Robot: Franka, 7 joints.
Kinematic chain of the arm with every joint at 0, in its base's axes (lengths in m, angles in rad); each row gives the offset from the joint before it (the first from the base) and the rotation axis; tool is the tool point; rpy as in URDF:
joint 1: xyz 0 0 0.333 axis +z
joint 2: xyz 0 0 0 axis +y
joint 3: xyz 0 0 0.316 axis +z
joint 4: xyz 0.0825 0 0 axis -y
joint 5: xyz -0.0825 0 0.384 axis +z
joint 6: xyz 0 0 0 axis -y
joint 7: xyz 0.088 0 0 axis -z
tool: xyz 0 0 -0.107 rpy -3.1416 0 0
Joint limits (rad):
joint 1: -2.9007..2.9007
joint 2: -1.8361..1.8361
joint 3: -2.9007..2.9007
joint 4: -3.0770..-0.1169
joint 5: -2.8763..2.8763
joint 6: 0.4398..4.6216
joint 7: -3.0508..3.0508
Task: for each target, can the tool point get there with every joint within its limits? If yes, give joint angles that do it. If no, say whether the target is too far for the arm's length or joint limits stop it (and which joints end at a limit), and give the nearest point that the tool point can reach.
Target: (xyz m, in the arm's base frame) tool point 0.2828 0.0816 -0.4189
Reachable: no: joint limits stop it (at a limit: joint 2) | nearest point 0.2818 0.0813 -0.3607 | short by 0.058 m
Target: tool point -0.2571 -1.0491 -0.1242
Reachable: no: too far | nearest point -0.1880 -0.7673 -0.0014 | short by 0.315 m
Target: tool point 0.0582 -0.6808 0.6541
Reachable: yes | joints -1.2157 0.9089 -0.3820 -0.7036 0.9482 4.0016 0.9759
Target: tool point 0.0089 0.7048 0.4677
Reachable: yes | joints -1.1618 -1.2390 1.5182 -0.4989 -2.3629 3.9716 2.5699
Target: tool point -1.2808 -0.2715 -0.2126
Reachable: no: too far | nearest point -0.7747 -0.1642 0.0030 | short by 0.561 m
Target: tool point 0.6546 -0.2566 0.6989
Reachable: yes | joints -0.8498 1.2526 2.2720 -0.9582 -2.3331 1.2954 1.2560
